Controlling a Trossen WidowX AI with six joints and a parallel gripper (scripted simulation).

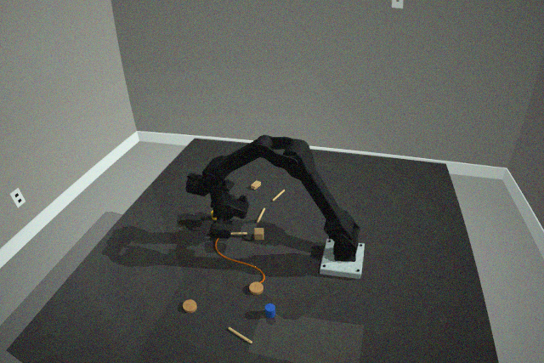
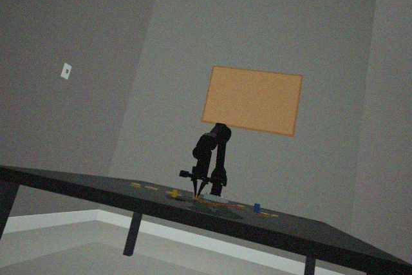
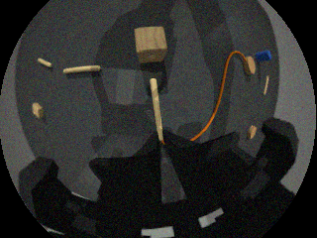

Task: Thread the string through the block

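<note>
Now: gripper tip 8 cm to the left of the yellow cylinder and 7 cm short of it. Also, from my gripper tip: blue cylinder (28 cm to the left, 19 cm behind).
</note>
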